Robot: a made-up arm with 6 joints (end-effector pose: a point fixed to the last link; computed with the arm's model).
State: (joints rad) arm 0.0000 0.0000 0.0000 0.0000 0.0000 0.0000
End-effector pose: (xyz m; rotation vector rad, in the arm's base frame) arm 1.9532 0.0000 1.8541 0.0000 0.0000 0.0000
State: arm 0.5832 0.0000 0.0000 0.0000 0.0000 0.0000
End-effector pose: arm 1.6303 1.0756 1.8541 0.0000 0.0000 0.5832
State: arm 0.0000 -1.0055 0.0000 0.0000 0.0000 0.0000
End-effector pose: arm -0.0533 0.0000 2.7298 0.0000 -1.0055 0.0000
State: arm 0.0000 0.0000 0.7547 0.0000 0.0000 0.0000
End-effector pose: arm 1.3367 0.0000 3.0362 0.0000 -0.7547 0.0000
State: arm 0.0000 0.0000 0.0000 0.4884 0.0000 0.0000
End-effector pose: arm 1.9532 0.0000 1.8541 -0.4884 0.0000 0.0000
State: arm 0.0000 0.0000 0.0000 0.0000 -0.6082 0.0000
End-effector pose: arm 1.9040 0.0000 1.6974 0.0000 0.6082 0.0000
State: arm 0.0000 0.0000 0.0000 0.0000 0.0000 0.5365
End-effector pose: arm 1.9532 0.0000 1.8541 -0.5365 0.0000 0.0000
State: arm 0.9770 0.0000 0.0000 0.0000 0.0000 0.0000
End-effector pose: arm 1.0928 1.6189 1.8541 0.0000 0.0000 0.9770
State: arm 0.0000 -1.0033 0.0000 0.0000 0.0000 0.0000
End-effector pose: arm -0.0484 0.0000 2.7302 0.0000 -1.0033 0.0000
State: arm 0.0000 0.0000 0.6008 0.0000 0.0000 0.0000
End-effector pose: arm 1.5325 0.0000 2.8387 0.0000 -0.6008 0.0000
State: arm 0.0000 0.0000 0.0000 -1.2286 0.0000 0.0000
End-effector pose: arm 1.9532 0.0000 1.8541 1.2286 0.0000 0.0000
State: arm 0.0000 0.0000 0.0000 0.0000 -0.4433 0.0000
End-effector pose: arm 1.9267 0.0000 1.7365 0.0000 0.4433 0.0000
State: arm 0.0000 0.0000 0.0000 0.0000 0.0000 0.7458
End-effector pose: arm 1.9532 0.0000 1.8541 -0.7458 0.0000 0.0000
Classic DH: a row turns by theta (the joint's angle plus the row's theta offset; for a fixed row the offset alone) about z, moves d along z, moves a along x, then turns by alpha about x. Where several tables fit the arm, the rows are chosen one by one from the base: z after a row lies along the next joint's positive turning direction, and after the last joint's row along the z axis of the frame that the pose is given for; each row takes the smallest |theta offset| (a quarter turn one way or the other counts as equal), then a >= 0, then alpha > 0; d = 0 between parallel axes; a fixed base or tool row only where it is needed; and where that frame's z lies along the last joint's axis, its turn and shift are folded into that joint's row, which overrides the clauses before.
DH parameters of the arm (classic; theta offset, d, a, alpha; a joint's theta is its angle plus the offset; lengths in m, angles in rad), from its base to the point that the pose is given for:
joint 1: 0 0.4674 0.1537 -1.5708
joint 2: -1.5708 0 1.2 3.1416
joint 3: 0 0 0.1867 -1.5708
joint 4: 0 -1.5253 0 1.5708
joint 5: 0 0 0 -1.5708
joint 6: 1.5708 -0.2742 0 1.5708
tool (fixed): -1.5708 0 0 0

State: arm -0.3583 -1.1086 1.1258 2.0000 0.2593 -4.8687
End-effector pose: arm -1.9884 0.8129 2.3159 1.1675 -0.3902 2.1595
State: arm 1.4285 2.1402 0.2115 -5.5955 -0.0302 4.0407
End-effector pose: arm 0.1049 0.6951 -1.9281 -0.2046 1.5590 -0.3953
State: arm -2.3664 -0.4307 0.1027 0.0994 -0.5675 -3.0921
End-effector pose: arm -0.8280 -0.7908 2.4854 1.1035 -2.9143 -0.2147
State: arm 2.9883 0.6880 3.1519 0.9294 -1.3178 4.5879
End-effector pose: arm 0.3719 0.1578 2.3721 -2.0933 -1.8422 -1.2062
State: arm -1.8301 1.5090 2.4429 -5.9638 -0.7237 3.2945
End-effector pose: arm -0.6626 -2.2754 1.9415 1.3888 -2.3816 -0.2446
